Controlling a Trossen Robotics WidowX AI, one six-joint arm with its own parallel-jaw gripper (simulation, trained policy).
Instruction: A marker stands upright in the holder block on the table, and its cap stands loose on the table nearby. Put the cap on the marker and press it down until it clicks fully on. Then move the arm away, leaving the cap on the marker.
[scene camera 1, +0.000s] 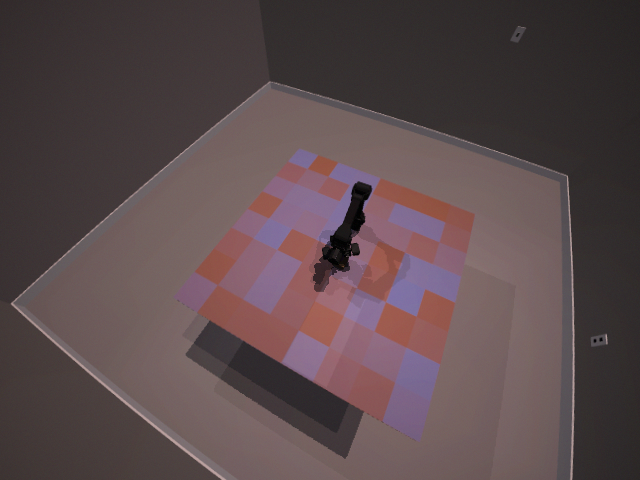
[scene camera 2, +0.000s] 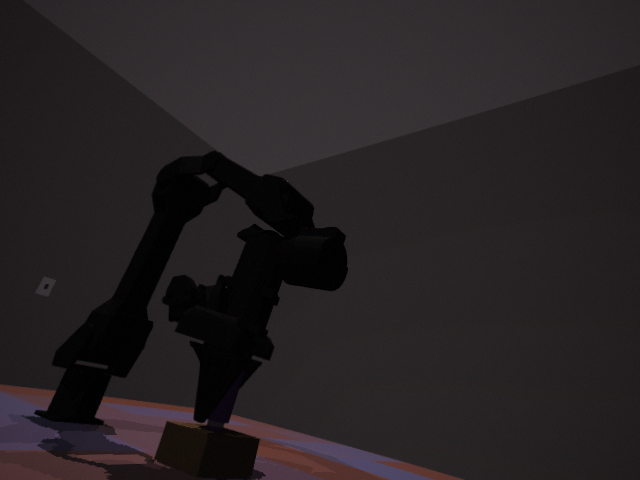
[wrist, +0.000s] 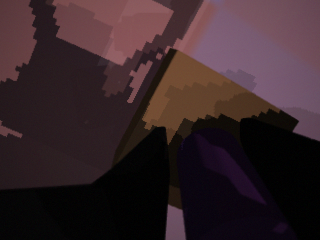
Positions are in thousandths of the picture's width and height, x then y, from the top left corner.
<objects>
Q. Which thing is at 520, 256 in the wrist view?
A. A holder block.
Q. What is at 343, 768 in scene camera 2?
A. My gripper.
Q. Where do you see my gripper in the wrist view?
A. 636, 552
</objects>
